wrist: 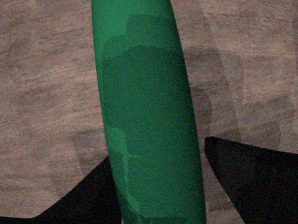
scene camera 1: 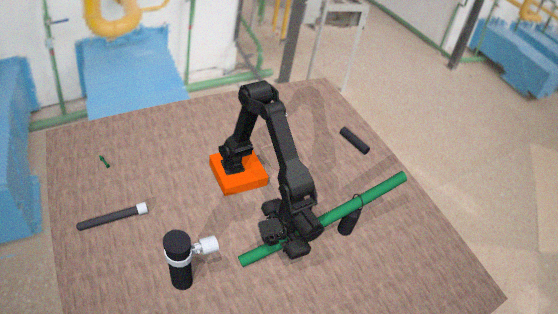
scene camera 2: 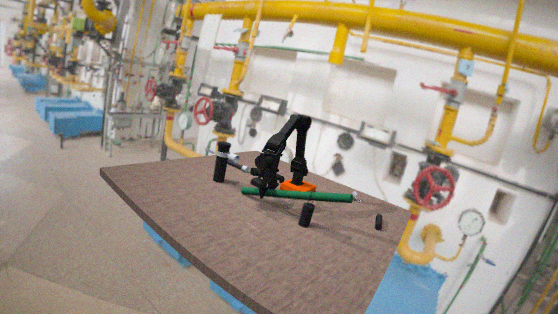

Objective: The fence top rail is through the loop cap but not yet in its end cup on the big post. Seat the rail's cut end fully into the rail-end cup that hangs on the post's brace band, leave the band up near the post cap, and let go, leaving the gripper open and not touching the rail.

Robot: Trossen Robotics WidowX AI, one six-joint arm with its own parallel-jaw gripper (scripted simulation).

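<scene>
A top rail is visible in the wrist view (147, 110), and both scene camera 1 and scene camera 2 show it as well. On the rail, (scene camera 1: 370, 200) and (scene camera 2: 317, 196) are the same spot.
</scene>
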